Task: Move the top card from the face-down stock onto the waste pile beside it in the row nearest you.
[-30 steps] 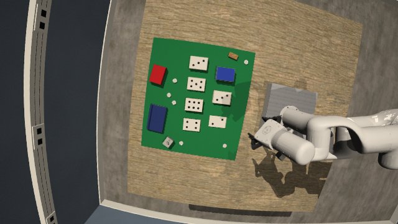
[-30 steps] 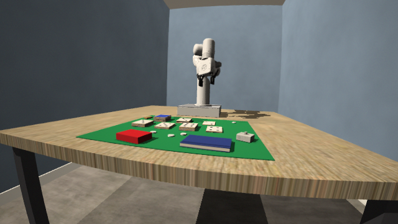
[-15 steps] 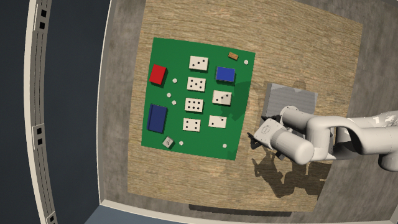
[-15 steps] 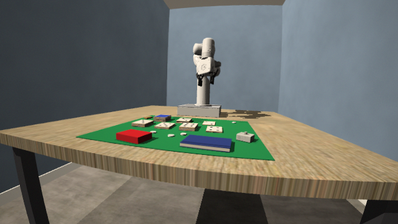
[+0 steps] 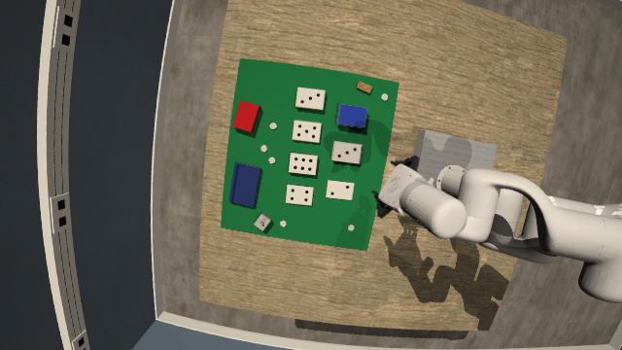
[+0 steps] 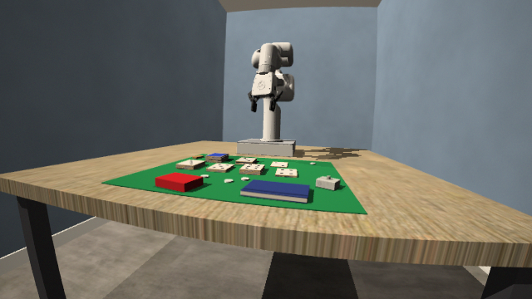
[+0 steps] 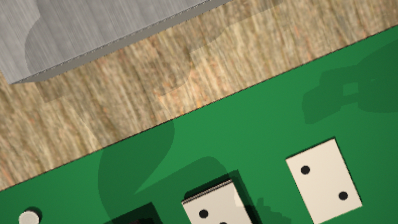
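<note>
Now: hand 70 mm short of the brown piece, 260 mm to the left of it and 210 mm above it. Also, from my hand: blue book: 410 mm ahead, 130 mm to the left, 210 mm below; grey knobbed block: 330 mm ahead, 250 mm to the left, 200 mm below; green mat: 220 mm ahead, 230 mm below.
</note>
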